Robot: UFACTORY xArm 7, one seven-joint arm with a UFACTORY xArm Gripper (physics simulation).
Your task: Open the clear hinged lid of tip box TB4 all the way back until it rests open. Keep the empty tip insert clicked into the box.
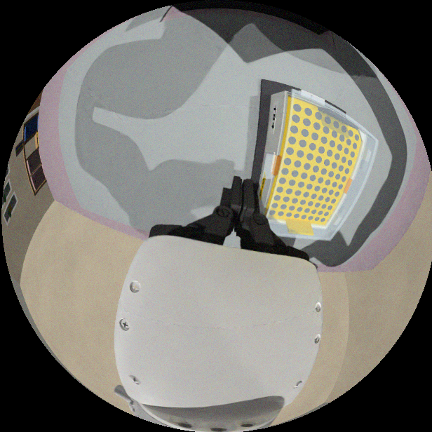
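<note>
The tip box TB4 (275, 131) stands right of centre, its label on the left side wall. The yellow tip insert (313, 167) sits in it, with rows of round holes and no tips showing. The clear lid (369, 150) shows as a transparent rim past the insert's right and near edges; its exact angle is hard to tell. Orange tabs (276, 165) (348, 186) show on the left and right sides, and a yellow tab (300, 227) at the near edge. My gripper (238, 190) is shut and empty, its fingertips just left of the box's near left part; contact cannot be told.
A dark flat pad (269, 87) shows under the box at its far and left edges. The grey work surface (200, 135) has broad shadows and a pink border (53, 150). Beige floor (65, 270) lies beyond it. Coloured panels (32, 129) show at the far left.
</note>
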